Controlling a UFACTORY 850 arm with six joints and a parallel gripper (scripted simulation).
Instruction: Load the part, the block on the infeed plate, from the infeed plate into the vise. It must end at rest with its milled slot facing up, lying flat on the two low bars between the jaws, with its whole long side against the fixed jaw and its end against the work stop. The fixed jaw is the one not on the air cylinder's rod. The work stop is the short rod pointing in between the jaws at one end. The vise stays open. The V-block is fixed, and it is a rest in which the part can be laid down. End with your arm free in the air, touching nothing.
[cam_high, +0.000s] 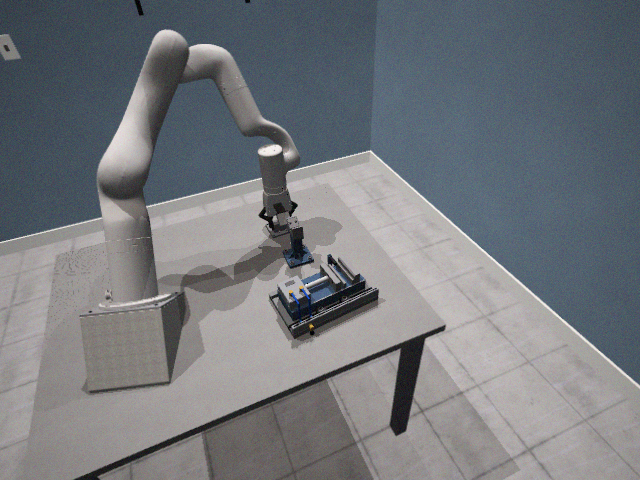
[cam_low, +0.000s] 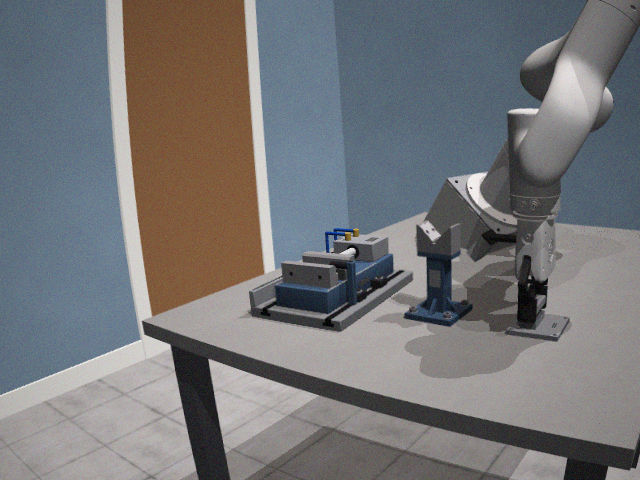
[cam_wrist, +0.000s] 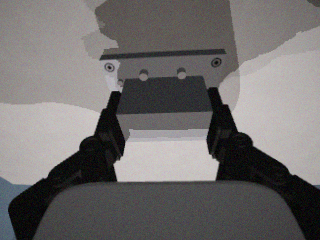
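Right now the infeed plate is 10 mm to the left of my hand and 30 mm below it. Also, from my hand: vise (80 mm ahead, 380 mm to the right); then part (10 mm to the left, 10 mm below); then work stop (130 mm ahead, 320 mm to the right, 50 mm above).
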